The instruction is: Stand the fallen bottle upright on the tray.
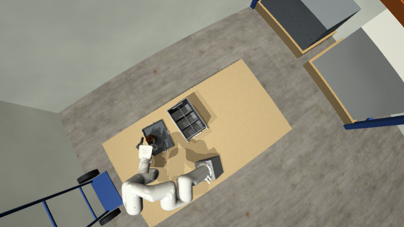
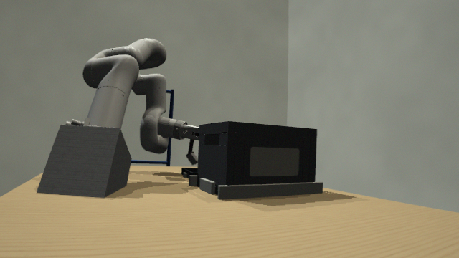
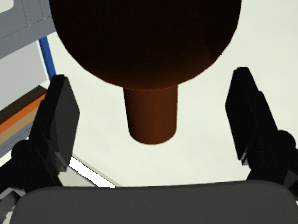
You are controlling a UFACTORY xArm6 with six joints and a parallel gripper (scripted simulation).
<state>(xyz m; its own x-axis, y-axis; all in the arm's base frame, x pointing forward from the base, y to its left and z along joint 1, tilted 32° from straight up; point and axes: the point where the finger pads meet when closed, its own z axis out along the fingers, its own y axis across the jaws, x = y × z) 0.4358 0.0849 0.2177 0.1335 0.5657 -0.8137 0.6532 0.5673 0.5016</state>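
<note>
Right now my hand is 60 mm above the brown bottle. The rest, counted from my hand: dark tray (10 mm behind, 40 mm to the right, 130 mm below); dark crate (60 mm behind, 320 mm to the right, 60 mm below).
</note>
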